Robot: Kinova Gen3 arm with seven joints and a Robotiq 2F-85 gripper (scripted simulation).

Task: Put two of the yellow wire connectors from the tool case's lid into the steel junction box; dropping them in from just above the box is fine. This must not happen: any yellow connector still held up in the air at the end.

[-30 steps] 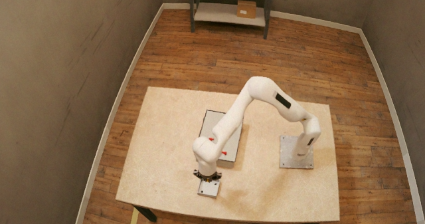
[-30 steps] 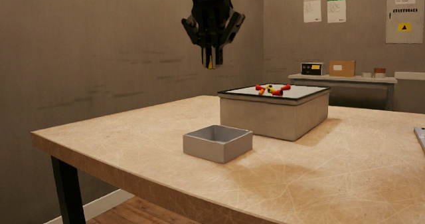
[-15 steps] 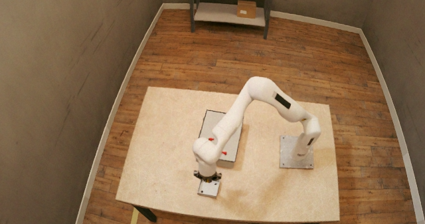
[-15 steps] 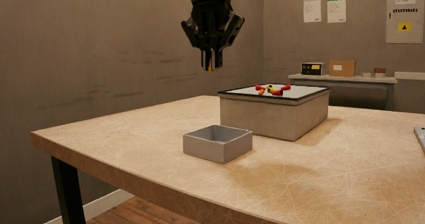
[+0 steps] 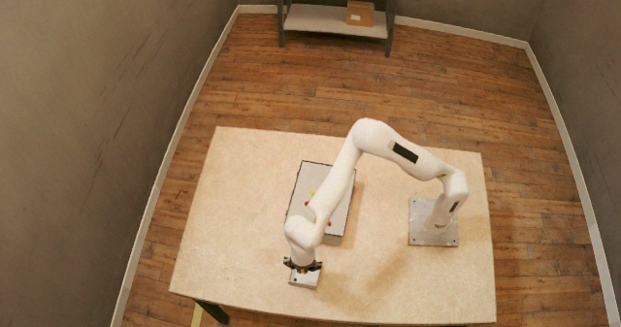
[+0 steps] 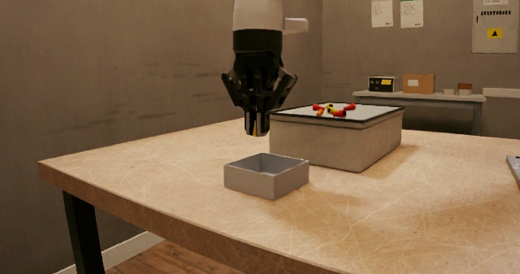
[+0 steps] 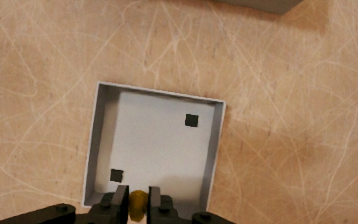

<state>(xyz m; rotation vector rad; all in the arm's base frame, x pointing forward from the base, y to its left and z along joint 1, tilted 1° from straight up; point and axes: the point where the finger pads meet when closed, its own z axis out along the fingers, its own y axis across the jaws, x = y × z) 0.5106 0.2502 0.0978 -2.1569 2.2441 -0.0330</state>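
My gripper is now 31 cm to the left of the tool case, 4 cm past it and 4 cm above it. Also, from my hand: orange connector: 20 cm to the right, 3 cm behind.
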